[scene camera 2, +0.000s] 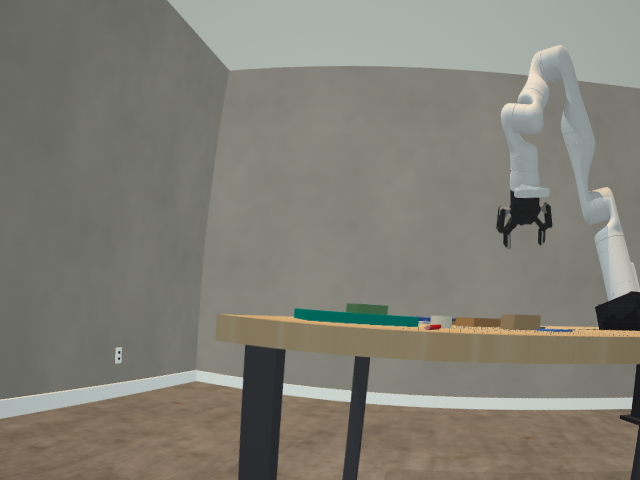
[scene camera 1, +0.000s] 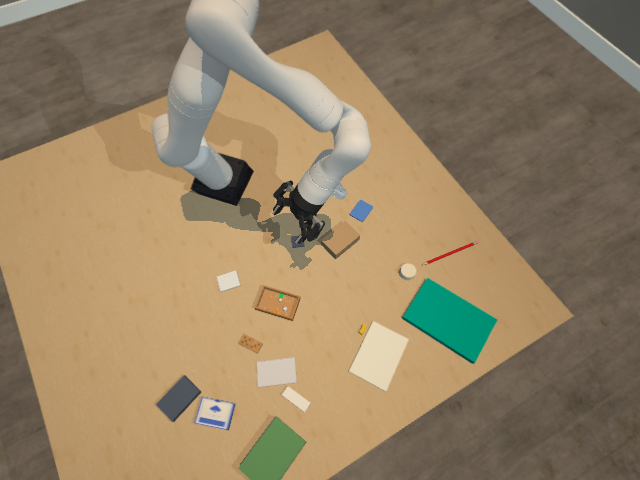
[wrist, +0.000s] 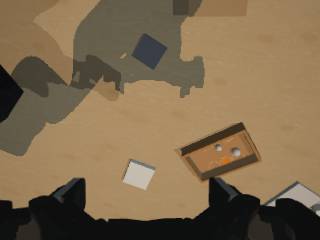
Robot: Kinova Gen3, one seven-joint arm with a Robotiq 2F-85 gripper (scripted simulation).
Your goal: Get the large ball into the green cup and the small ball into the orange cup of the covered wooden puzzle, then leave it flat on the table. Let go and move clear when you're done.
Labels:
My gripper shows in scene camera 2, in scene camera 1 and in the wrist view [147,191]. One and the same spot on my gripper: [scene camera 1: 301,238] is [scene camera 2: 503,237].

